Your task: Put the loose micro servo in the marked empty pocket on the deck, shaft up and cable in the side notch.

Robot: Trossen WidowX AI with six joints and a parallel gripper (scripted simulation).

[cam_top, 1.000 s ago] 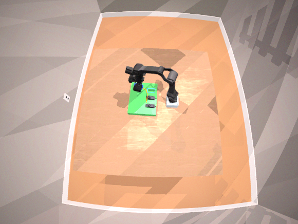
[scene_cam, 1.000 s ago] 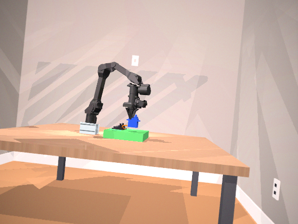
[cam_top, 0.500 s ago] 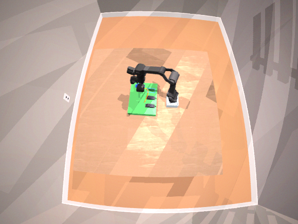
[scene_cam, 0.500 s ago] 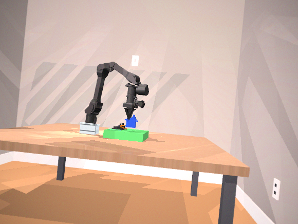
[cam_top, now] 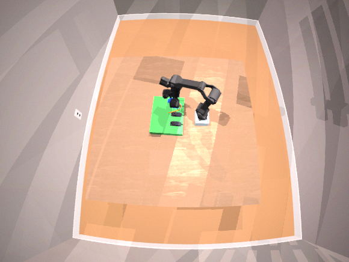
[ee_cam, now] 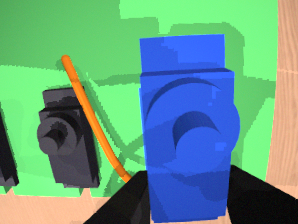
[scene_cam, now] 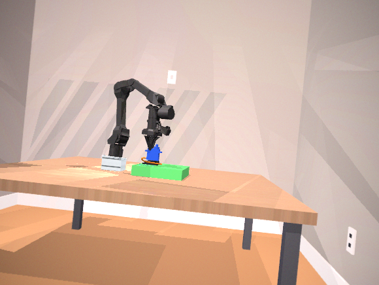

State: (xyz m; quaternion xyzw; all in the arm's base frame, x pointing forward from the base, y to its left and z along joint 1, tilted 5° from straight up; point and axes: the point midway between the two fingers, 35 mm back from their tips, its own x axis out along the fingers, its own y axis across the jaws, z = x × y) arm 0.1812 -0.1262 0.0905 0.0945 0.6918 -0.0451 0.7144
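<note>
My gripper tip is now 11 cm short of the green deck, 10 cm above it and 6 cm to the right of it.
</note>
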